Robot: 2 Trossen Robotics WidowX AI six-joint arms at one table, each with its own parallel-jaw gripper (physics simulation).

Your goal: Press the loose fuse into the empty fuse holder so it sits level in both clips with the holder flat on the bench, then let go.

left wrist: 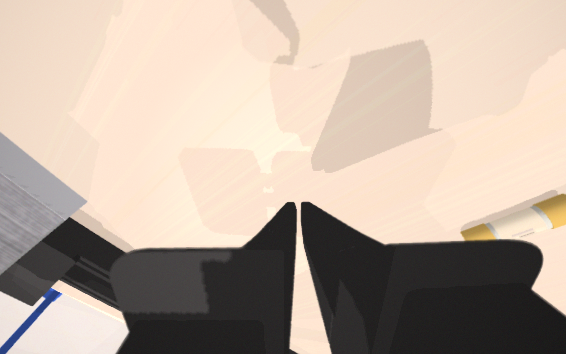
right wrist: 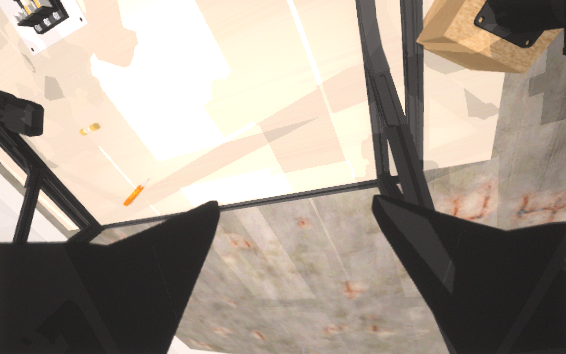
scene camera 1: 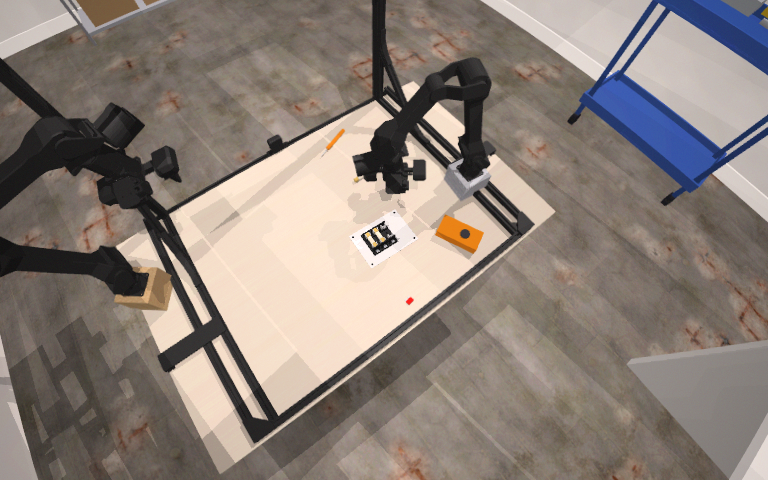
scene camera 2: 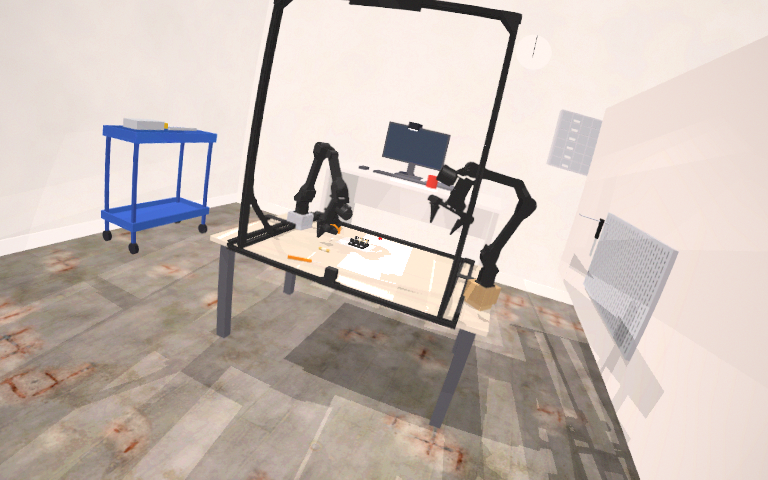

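Seen in the pictures: left gripper, fingertip midpoint: (left wrist: 297,210) (right wrist: 33,103) (scene camera 2: 317,237); right gripper, fingertip midpoint: (right wrist: 296,204) (scene camera 1: 164,188) (scene camera 2: 440,228); left arm's base at its link origin: (scene camera 1: 469,170) (scene camera 2: 301,212); right arm's base at its link origin: (scene camera 1: 135,284) (scene camera 2: 484,283).
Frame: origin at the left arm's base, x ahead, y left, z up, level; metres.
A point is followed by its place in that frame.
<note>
The loose fuse, cream with yellow ends, lies on the bench (scene camera 1: 294,226) @(x 0.556, y -0.131, z -0.076 m) at the right edge of the left wrist view (left wrist: 520,225) @(x 0.290, y -0.182, z -0.065 m); it also shows in scene camera 2 (scene camera 2: 323,249) @(x 0.289, y -0.193, z -0.068 m) and the right wrist view (right wrist: 90,129) @(x 0.301, y -0.188, z -0.063 m). The black fuse holder (scene camera 1: 385,247) @(x 0.349, y 0.073, z -0.065 m) (scene camera 2: 358,243) @(x 0.360, y 0.008, z -0.056 m) sits on a white plate (scene camera 1: 404,232) @(x 0.270, y 0.055, z -0.074 m) with two fuses in it and one empty slot. My left gripper (scene camera 2: 320,233) @(x 0.196, y -0.111, z -0.056 m) (left wrist: 297,210) @(x 0.196, y -0.111, z -0.056 m) is shut with nothing between its fingertips, low over the bench beside the fuse. My right gripper (scene camera 2: 444,226) @(x 0.792, y -0.227, z 0.193 m) (right wrist: 296,204) @(x 0.792, y -0.227, z 0.193 m) is open, empty and raised far from the holder.
An orange box (scene camera 1: 450,229) @(x 0.153, y 0.125, z -0.046 m) with a black knob lies right of the plate in scene camera 1. A small red block (scene camera 1: 409,301) @(x 0.372, y 0.246, z -0.071 m) (scene camera 2: 380,238) @(x 0.373, y 0.242, z -0.070 m) and an orange screwdriver (scene camera 1: 335,139) @(x 0.294, y -0.371, z -0.066 m) (scene camera 2: 299,258) @(x 0.294, y -0.380, z -0.066 m) (right wrist: 134,195) @(x 0.306, y -0.370, z -0.064 m) lie on the bench. A black frame (scene camera 1: 334,379) @(x 0.647, y 0.326, z -0.063 m) borders it.
</note>
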